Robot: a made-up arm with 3 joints. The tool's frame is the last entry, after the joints. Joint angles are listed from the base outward.
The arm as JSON. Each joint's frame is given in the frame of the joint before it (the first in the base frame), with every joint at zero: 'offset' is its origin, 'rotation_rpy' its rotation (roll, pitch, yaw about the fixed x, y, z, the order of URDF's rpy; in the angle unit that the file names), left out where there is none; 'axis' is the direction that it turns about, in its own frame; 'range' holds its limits. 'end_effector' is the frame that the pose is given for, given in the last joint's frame.
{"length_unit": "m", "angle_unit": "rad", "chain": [
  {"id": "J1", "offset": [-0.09, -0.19, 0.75], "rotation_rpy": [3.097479, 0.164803, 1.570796], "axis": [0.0, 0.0, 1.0], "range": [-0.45, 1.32]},
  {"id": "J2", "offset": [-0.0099, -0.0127, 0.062], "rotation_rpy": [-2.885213, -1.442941, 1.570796], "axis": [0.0, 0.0, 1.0], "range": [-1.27, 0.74]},
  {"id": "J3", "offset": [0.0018, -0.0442, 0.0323], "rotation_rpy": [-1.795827, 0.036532, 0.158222], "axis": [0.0, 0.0, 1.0], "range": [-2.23, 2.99]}
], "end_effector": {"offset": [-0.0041, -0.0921, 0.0], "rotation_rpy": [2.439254, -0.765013, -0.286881]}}
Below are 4 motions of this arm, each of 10 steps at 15 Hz.
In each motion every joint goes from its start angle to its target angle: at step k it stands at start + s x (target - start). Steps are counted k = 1, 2, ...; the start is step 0. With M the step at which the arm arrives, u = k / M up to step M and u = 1 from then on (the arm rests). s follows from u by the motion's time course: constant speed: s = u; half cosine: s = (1 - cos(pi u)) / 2; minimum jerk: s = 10 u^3 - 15 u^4 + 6 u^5.
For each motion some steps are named. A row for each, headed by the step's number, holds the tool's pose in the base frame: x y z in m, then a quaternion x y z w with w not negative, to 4 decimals.
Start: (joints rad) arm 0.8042 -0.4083 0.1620
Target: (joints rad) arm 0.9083 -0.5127 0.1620
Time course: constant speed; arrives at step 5
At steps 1, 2, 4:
1: -0.0693 -0.3121 0.7204 0.6468 0.3691 -0.3432 0.5724
2: -0.0718 -0.3123 0.7208 0.6468 0.3632 -0.3569 0.5678
4: -0.0768 -0.3127 0.7217 0.6464 0.3513 -0.3840 0.5579

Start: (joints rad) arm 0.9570 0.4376 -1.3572
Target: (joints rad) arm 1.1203 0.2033 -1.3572
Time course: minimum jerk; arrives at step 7
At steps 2, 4, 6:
2: -0.1733 -0.2540 0.7572 0.3860 -0.3325 0.0700 0.8576
4: -0.1721 -0.2429 0.7650 0.3575 -0.3129 0.0092 0.8799
6: -0.1700 -0.2354 0.7701 0.3384 -0.2975 -0.0350 0.8921

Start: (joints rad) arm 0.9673 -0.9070 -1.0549
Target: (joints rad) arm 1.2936 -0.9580 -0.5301
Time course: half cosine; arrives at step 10
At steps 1, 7, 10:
1: -0.0566 -0.2308 0.7924 0.2252 0.2065 -0.3290 0.8935
7: -0.0747 -0.2712 0.7781 0.3860 0.2162 -0.5256 0.7266
10: -0.0842 -0.2794 0.7726 0.4282 0.2117 -0.5679 0.6703

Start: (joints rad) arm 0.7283 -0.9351 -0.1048
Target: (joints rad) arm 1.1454 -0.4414 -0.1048
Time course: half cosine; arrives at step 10
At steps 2, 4, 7, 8, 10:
2: -0.0513 -0.2945 0.7487 0.4569 0.3806 -0.4712 0.6515
4: -0.0650 -0.2996 0.7478 0.5169 0.3394 -0.4525 0.6426
7: -0.0905 -0.3046 0.7443 0.6102 0.2503 -0.4136 0.6276
8: -0.0968 -0.3049 0.7431 0.6301 0.2257 -0.4031 0.6241
10: -0.1022 -0.3050 0.7420 0.6462 0.2038 -0.3938 0.6212

